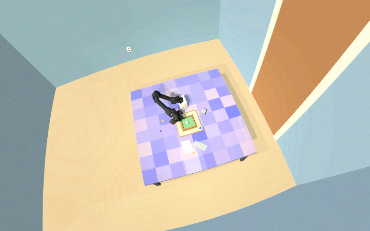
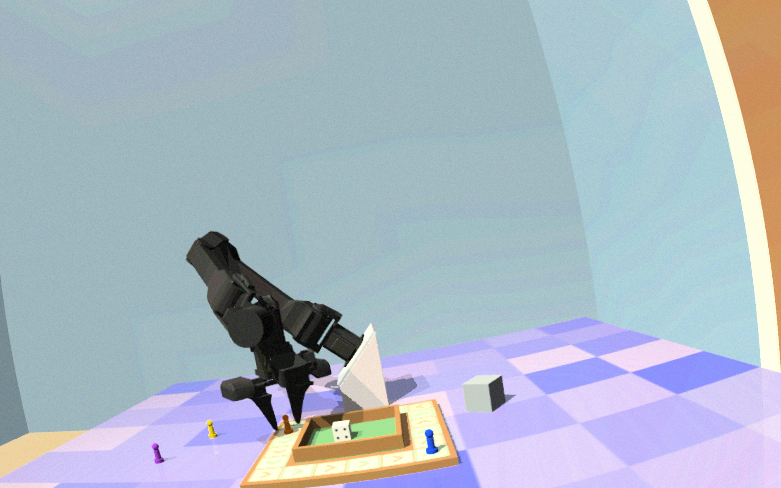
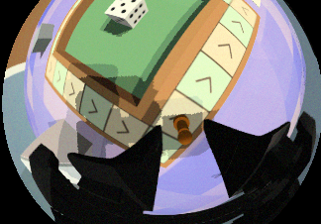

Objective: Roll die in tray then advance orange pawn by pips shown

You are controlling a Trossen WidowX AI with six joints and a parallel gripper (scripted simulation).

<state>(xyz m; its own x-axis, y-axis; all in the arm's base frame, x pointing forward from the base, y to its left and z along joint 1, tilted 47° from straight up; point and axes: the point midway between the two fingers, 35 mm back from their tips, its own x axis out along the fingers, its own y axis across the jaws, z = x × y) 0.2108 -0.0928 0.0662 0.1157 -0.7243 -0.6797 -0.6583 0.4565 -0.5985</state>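
My gripper tip is 100 mm to the right of the white die and 60 mm short of it. Also, from my gripper tip: blue pawn 240 mm to the left, 170 mm ahead; purple pawn 220 mm to the right, 80 mm ahead, 10 mm below; orange pawn right at my gripper tip.
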